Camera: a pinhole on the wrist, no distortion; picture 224 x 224 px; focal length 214.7 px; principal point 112.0 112.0 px. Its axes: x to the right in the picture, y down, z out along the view. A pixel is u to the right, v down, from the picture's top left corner.
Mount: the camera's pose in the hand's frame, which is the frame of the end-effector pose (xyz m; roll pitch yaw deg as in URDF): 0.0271 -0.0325 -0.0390 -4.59 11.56 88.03
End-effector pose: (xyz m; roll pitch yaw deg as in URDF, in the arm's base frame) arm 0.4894 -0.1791 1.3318 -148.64 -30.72 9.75
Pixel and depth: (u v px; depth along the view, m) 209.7 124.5 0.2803
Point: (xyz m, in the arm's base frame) 0.6167 -0.1769 1.1096
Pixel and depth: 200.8 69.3 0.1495
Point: 0.5866 -0.1613 1.2593
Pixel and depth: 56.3 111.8 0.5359
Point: 0.6262 0.1670 0.9744
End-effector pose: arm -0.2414 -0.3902 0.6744 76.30 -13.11 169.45
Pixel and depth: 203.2 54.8 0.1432
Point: -0.2650 -0.3086 0.7608
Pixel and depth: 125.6 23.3 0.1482
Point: -0.2897 -0.2752 0.7223
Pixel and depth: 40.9 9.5 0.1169
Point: -0.2993 -0.2816 0.6659
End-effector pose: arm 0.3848 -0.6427 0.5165 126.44 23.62 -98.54
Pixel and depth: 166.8 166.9 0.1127
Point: 0.3260 -0.6167 0.4998
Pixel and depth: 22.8 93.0 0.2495
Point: 0.2617 -0.5676 0.3201
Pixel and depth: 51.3 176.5 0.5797
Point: 0.0420 -0.2560 0.2437
